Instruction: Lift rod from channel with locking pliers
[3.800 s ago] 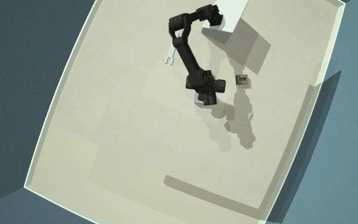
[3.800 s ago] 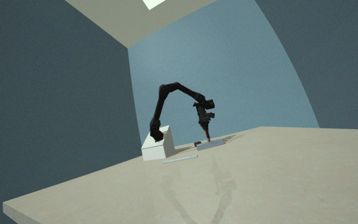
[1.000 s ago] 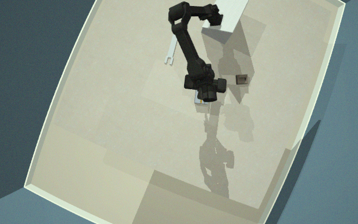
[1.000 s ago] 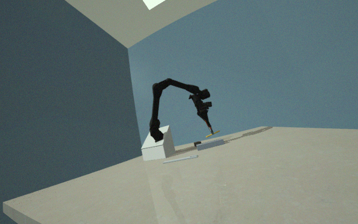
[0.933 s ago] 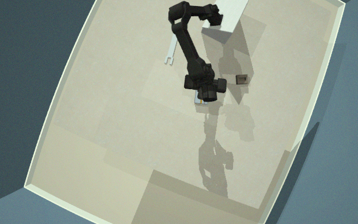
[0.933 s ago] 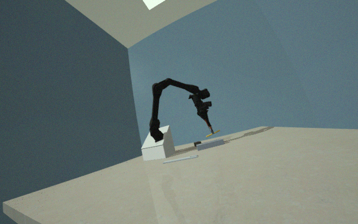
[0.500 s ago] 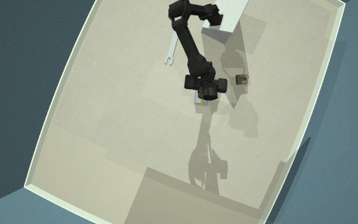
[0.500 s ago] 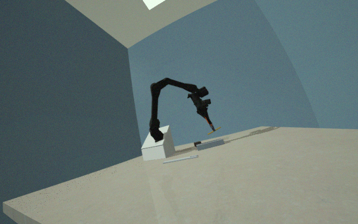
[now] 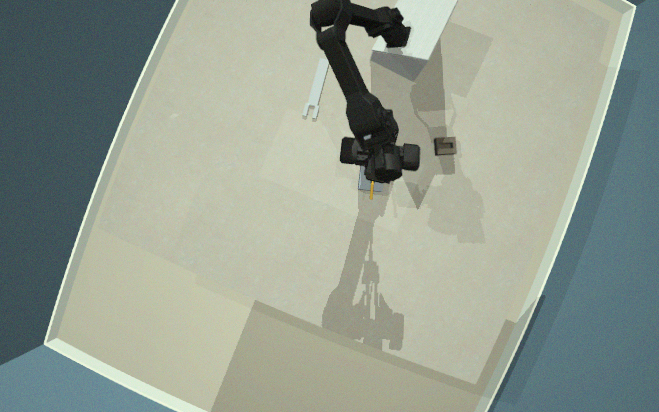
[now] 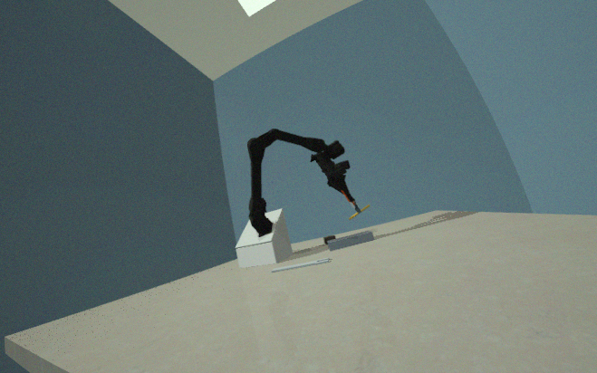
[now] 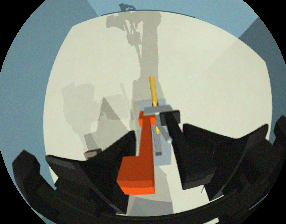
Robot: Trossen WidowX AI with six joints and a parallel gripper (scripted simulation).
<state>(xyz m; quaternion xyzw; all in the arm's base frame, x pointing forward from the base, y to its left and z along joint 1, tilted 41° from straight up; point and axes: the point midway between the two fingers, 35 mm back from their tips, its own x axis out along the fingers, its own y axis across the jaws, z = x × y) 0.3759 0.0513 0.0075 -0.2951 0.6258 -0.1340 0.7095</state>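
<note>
Now: gripper tip 30 mm short of the thin yellow rod, 10 mm to the right of it and 80 mm above it. From my gripper tip the other things lie so: orange handle 10 mm to the left; grey channel block 40 mm behind, 190 mm below; holster 140 mm behind, 190 mm to the left, 190 mm below.
</note>
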